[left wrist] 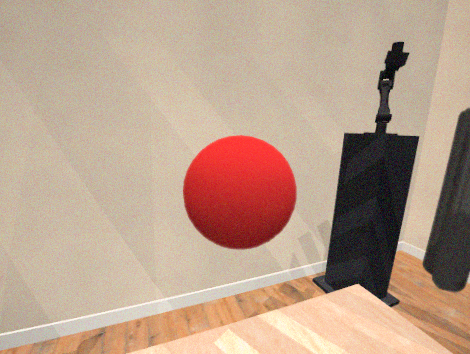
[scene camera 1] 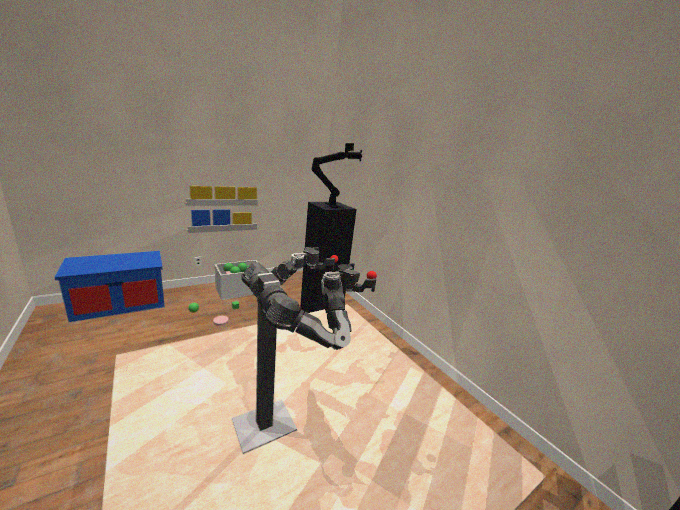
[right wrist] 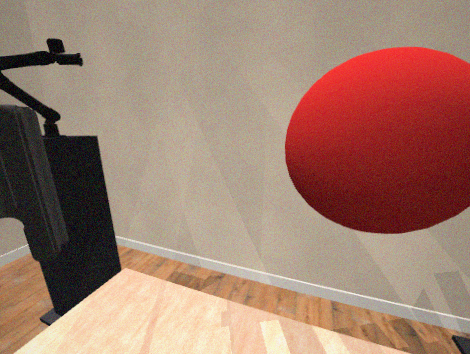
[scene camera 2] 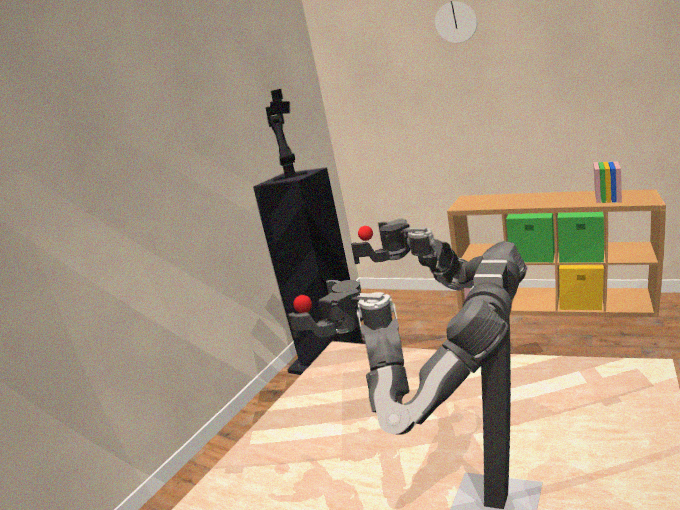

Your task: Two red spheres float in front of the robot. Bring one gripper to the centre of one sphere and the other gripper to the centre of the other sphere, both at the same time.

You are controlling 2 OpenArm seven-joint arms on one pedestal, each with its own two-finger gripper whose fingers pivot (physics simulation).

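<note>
Two red spheres float in front of the robot. One red sphere (scene camera 1: 334,258) (scene camera 2: 302,303) (left wrist: 240,192) is at my left gripper (scene camera 1: 324,256) (scene camera 2: 311,301), which is open and empty; it shows whole near the middle of the left wrist view. In scene camera 2 it sits just above the lower fingertip. The other red sphere (scene camera 1: 371,275) (scene camera 2: 365,232) (right wrist: 385,140) is at my right gripper (scene camera 1: 363,276) (scene camera 2: 368,239), also open and empty. It looks large and is cut off by the right edge of the right wrist view. The exact depth between spheres and fingers is hard to tell.
A black cabinet (scene camera 1: 330,230) (scene camera 2: 313,247) (left wrist: 372,200) (right wrist: 82,210) with a small black arm (scene camera 1: 325,175) (scene camera 2: 281,139) on top stands beyond the grippers. Dark arm or gripper parts show at the right edge of the left wrist view and the left edge of the right wrist view.
</note>
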